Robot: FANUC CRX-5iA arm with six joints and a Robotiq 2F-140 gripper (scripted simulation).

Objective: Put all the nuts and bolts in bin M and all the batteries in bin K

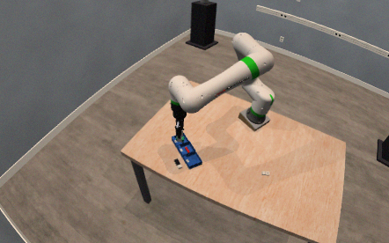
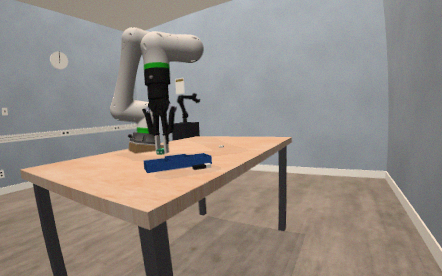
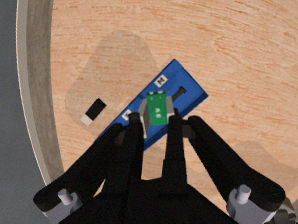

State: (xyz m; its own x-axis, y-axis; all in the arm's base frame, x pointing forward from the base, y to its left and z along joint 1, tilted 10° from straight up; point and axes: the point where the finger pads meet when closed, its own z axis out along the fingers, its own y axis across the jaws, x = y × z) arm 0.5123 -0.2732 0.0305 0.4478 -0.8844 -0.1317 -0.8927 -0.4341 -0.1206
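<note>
Now: the joined blue bins 70 mm below my hand, 60 mm to the left of it and 10 mm ahead of it. From my hand the other things lie so: red battery: 80 mm below, 60 mm to the left, 10 mm ahead; then green battery: 30 mm below, 10 mm to the right; then small dark bolt: 80 mm below, 30 mm behind, 20 mm to the right.
</note>
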